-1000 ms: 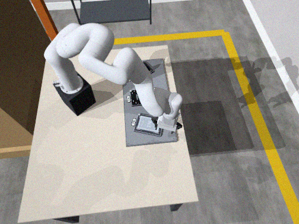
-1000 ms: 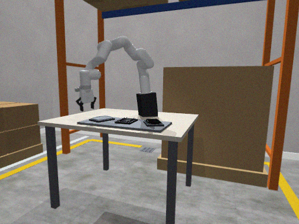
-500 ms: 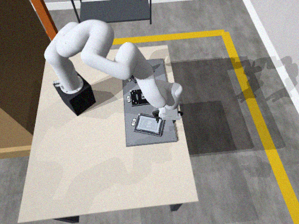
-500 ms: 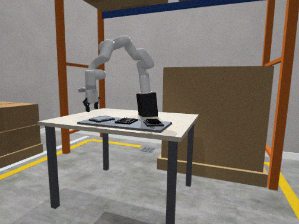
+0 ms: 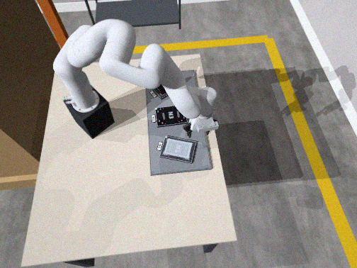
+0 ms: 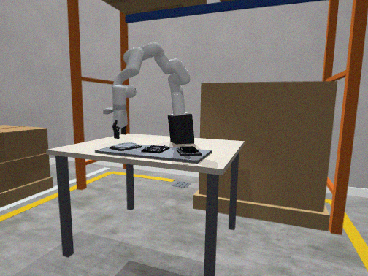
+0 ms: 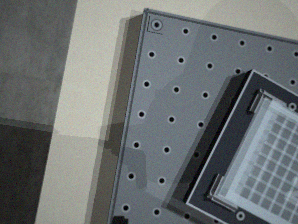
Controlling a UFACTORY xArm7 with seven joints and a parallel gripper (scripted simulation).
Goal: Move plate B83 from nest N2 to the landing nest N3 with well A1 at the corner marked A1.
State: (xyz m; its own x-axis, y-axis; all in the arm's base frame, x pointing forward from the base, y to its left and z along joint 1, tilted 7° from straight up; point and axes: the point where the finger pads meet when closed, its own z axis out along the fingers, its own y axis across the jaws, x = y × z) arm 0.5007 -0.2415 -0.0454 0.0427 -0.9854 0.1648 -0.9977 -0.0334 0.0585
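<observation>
My hand is 40 cm to the right of the dark multi-well plate, 8 cm past it and 8 cm above it. From my hand the other things lie so: light grey plate 11 cm behind, 8 cm below, 2 cm to the right; then black nest 19 cm to the left, 10 cm behind, 9 cm below.
</observation>
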